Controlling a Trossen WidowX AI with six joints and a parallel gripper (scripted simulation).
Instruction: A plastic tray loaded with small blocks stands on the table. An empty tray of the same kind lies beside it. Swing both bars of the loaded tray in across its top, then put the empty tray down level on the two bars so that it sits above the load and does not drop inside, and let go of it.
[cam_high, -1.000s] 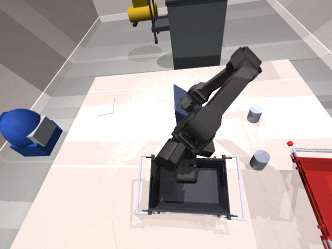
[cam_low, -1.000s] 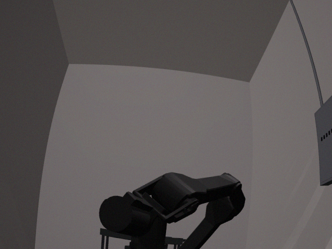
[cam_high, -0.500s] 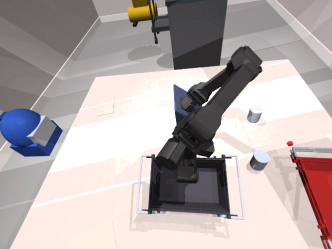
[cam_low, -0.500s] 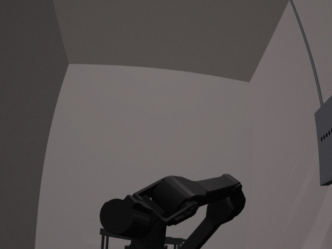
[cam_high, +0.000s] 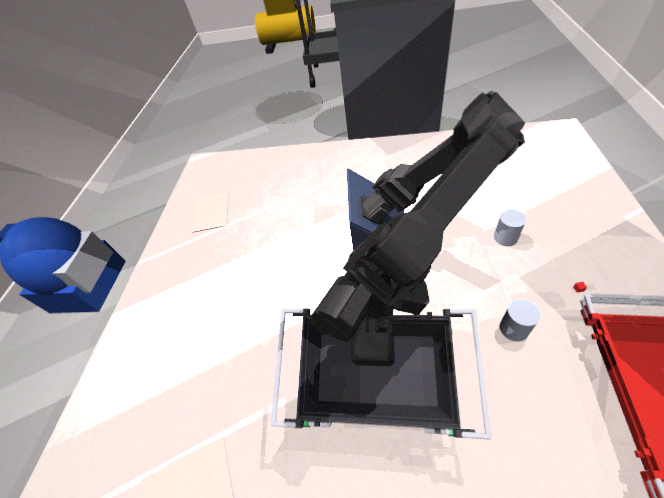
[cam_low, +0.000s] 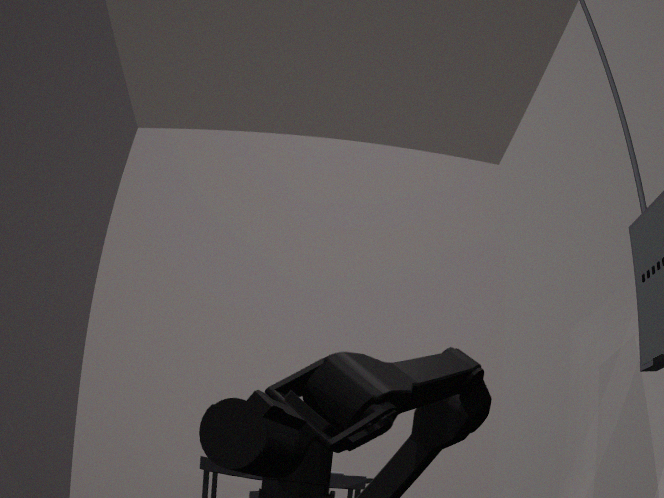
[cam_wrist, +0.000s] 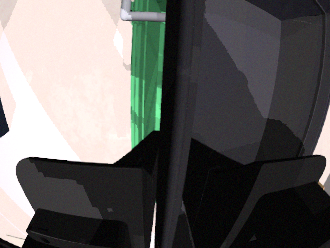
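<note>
Now: the black tray 70 mm ahead of my gripper tip, 10 mm to the right of it and 10 mm above it. The rest, counted from my gripper tip: red block (440 mm to the left, 110 mm below, 110 mm behind).
</note>
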